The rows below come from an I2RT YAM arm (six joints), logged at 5 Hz.
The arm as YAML. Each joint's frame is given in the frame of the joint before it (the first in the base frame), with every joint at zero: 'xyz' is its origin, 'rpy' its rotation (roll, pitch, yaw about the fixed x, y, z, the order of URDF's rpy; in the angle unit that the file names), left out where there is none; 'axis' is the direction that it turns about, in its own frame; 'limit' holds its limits. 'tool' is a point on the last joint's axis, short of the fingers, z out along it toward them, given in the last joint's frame.
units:
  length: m
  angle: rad
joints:
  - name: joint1
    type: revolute
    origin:
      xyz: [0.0, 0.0, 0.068]
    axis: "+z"
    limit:
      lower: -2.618
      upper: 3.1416
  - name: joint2
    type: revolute
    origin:
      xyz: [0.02, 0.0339, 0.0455]
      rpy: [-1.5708, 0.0, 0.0]
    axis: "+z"
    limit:
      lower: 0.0
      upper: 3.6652
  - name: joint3
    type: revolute
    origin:
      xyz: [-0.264, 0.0, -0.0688]
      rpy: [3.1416, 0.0, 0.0]
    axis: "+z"
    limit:
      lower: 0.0
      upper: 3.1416
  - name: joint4
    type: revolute
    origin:
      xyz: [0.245, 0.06, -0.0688]
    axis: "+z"
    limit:
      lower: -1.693
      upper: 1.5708
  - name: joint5
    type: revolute
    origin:
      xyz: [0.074, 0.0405, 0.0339]
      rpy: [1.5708, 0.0, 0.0]
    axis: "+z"
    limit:
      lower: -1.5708
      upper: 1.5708
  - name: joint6
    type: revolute
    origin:
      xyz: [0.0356, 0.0, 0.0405]
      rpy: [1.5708, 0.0, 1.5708]
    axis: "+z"
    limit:
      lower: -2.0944
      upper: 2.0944
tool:
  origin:
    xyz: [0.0, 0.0, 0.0]
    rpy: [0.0, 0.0, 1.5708]
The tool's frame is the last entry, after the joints.
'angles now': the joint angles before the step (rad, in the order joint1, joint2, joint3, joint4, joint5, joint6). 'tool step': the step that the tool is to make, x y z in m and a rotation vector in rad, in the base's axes. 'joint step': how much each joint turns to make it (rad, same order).
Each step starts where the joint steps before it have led.
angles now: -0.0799 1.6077 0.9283 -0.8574 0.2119 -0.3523
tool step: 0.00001 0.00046 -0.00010 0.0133 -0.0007 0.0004
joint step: 0.0000 0.0000 0.0000 -0.0004 -0.0133 0.0000
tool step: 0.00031 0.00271 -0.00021 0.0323 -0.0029 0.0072
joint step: 0.0061 0.0000 0.0000 0.0004 -0.0324 0.0000
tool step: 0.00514 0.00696 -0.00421 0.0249 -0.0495 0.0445
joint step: 0.0236 0.0042 -0.0149 0.0699 -0.0291 -0.0194
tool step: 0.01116 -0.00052 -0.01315 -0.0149 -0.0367 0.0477
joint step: 0.0012 0.0500 -0.0076 0.1018 0.0080 -0.0481
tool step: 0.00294 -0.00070 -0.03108 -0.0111 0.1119 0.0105
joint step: 0.0000 0.1206 0.0000 0.0111 0.0157 -0.0118
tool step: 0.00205 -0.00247 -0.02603 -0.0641 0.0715 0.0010
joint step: 0.0000 0.1010 0.0000 0.0327 0.0675 0.0000
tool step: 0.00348 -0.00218 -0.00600 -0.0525 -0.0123 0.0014
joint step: -0.0008 0.0241 0.0004 0.0385 0.0519 0.0000
